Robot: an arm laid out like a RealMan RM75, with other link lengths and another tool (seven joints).
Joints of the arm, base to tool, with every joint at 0 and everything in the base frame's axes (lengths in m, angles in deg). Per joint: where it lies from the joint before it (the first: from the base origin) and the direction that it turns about. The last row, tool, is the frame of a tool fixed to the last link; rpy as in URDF.
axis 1: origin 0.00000 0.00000 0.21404 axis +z
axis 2: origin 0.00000 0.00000 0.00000 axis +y
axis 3: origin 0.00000 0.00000 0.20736 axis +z
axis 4: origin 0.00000 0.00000 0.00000 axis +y
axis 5: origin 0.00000 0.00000 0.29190 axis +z
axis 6: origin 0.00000 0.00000 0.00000 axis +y
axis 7: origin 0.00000 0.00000 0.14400 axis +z
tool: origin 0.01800 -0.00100 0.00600 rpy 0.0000 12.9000 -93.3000
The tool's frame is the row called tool.
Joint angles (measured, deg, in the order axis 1, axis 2, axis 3, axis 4, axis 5, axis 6, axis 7), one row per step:
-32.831, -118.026, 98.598, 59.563, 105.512, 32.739, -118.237
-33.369, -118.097, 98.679, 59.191, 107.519, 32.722, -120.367
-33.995, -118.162, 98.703, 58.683, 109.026, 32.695, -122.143
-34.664, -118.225, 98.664, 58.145, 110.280, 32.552, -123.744
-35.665, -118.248, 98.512, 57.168, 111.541, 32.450, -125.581
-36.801, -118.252, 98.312, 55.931, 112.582, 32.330, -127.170
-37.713, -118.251, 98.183, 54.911, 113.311, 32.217, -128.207
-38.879, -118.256, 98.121, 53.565, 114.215, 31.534, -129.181
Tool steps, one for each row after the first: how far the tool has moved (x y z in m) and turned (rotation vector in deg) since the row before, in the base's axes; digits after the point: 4 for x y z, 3 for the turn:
-0.0007, 0.0009, -0.0021, -0.198, 0.733, 0.747
-0.0003, 0.0011, -0.0019, -0.173, 0.506, 0.697
0.0001, 0.0016, -0.0013, -0.012, 0.340, 0.660
-0.0006, 0.0025, -0.0015, -0.075, 0.360, 0.946
-0.0011, 0.0028, -0.0016, -0.072, 0.391, 0.935
-0.0008, 0.0021, -0.0014, -0.051, 0.383, 0.601
-0.0008, 0.0033, -0.0015, 0.410, 0.641, 0.437

